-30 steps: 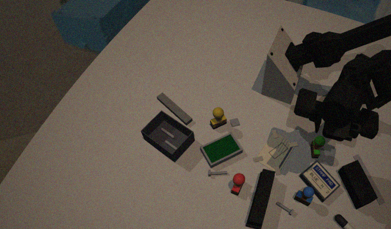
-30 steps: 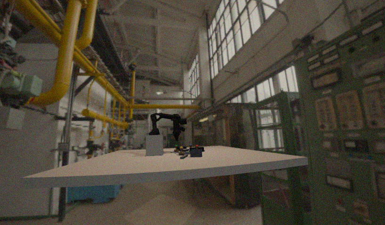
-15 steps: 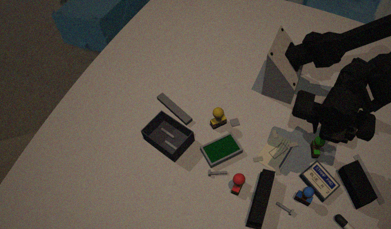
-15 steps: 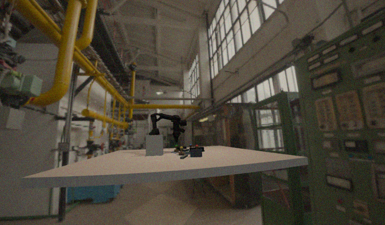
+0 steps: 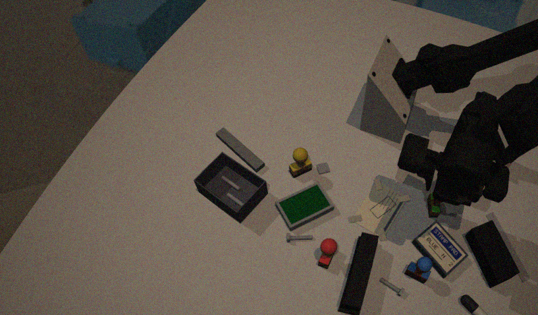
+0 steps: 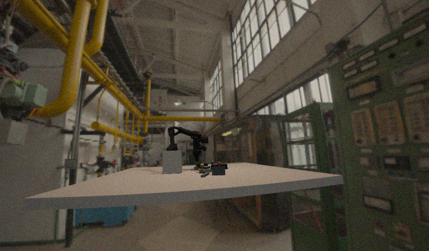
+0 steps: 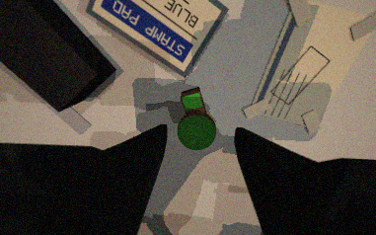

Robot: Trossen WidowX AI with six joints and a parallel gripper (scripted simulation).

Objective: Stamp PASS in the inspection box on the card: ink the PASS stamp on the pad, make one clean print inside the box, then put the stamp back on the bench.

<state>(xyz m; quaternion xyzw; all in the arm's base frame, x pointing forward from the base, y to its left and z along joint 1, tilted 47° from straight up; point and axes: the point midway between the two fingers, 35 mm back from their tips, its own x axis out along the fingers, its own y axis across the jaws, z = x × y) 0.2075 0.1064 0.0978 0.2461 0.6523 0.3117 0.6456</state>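
My gripper tip is 4 cm above the green-knobbed stamp. The rest, counted from my gripper tip: blue stamp 13 cm ahead, 2 cm to the left, 4 cm below; then labelled stamp-pad tin 7 cm ahead, 4 cm to the left, 5 cm below; then pale card 4 cm ahead, 9 cm to the right, 7 cm below.
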